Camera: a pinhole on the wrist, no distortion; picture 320 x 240 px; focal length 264.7 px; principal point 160.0 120.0 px. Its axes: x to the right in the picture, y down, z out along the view. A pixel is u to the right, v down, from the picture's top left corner.
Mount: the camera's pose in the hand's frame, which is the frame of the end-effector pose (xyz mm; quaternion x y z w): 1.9 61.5 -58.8 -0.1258 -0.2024 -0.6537 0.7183
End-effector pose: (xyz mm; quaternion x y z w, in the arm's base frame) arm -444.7 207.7 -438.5 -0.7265 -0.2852 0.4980 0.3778
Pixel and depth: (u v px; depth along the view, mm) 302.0 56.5 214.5
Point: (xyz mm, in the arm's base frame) -634.8 173.8 -483.5
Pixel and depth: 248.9 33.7 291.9
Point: -705.3 121.5 -505.7
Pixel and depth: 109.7 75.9 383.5
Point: -700.6 21.6 -674.7
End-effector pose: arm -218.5 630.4 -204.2 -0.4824 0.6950 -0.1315 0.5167
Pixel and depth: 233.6 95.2 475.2
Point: 54.9 913.6 -432.1
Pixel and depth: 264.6 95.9 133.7
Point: -187.4 712.0 -275.4
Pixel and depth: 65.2 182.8 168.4
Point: -266.5 735.5 -375.1
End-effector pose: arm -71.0 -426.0 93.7 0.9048 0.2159 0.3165 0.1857
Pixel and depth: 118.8 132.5 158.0
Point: 8.7 -575.8 109.1
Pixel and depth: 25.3 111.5 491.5
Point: 171.9 -944.3 94.0
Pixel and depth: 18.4 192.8 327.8
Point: 162.5 -751.1 172.7
